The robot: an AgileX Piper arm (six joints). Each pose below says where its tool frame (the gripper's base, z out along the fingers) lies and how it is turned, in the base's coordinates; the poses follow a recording.
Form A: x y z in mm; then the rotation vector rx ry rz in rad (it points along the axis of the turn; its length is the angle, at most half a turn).
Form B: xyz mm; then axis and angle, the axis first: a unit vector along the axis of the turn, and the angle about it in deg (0 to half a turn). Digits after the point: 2 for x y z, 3 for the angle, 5 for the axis.
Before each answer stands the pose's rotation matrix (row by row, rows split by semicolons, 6 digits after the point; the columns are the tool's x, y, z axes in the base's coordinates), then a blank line. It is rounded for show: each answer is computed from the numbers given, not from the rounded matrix.
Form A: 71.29 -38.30 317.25 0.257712 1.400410 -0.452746
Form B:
0.104023 0.451400 0.886238; -0.152839 0.887743 -0.434227; -0.982761 -0.090282 0.161337

71.29 -38.30 317.25 0.17248 0.93725 -0.30301 85.610
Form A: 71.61 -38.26 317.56 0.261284 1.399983 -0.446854
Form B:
0.106351 0.449826 0.886761; -0.147098 0.889124 -0.433383; -0.983388 -0.084350 0.160728

71.61 -38.26 317.56 0.17505 0.93794 -0.29938 85.521
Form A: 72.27 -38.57 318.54 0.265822 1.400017 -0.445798
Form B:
0.106821 0.451642 0.885782; -0.143689 0.888539 -0.435720; -0.983841 -0.080733 0.159811

72.27 -38.57 318.54 0.17803 0.93764 -0.29857 85.550
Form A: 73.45 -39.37 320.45 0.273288 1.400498 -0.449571
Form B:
0.105544 0.457900 0.882716; -0.141429 0.885563 -0.442466; -0.984306 -0.078142 0.158227

73.45 -39.37 320.45 0.18267 0.93612 -0.30050 85.718
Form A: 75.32 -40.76 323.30 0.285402 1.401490 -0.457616
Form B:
0.102688 0.469134 0.877137; -0.138883 0.879923 -0.454365; -0.984970 -0.075162 0.155513

75.32 -40.76 323.30 0.19006 0.93328 -0.30474 86.040
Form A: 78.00 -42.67 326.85 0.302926 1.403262 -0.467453
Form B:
0.098786 0.484157 0.869387; -0.133926 0.872180 -0.470495; -0.986055 -0.069955 0.151000

78.00 -42.67 326.85 0.20064 0.92945 -0.30962 86.504
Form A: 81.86 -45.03 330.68 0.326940 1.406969 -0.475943
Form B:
0.093835 0.501502 0.860053; -0.123610 0.863049 -0.489763; -0.987884 -0.060354 0.142975

81.86 -45.03 330.68 0.21497 0.92512 -0.31295 87.138
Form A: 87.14 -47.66 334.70 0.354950 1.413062 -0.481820
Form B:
0.087788 0.519047 0.850226; -0.108498 0.853425 -0.509797; -0.990213 -0.047494 0.131237

87.14 -47.66 334.70 0.23130 0.92082 -0.31398 87.924
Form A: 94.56 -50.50 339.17 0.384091 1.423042 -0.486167
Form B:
0.078816 0.535830 0.840639; -0.090534 0.843625 -0.529246; -0.992770 -0.034393 0.115002

94.56 -50.50 339.17 0.24747 0.91686 -0.31324 88.927
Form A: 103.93 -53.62 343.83 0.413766 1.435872 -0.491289
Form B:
0.067151 0.552969 0.830492; -0.071686 0.832893 -0.548772; -0.995164 -0.022684 0.095570

103.93 -53.62 343.83 0.26304 0.91283 -0.31233 90.126
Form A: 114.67 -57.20 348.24 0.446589 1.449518 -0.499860
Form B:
0.054050 0.573360 0.817519; -0.052424 0.819216 -0.571084; -0.997161 -0.011991 0.074336

114.67 -57.20 348.24 0.27964 0.90765 -0.31300 91.501
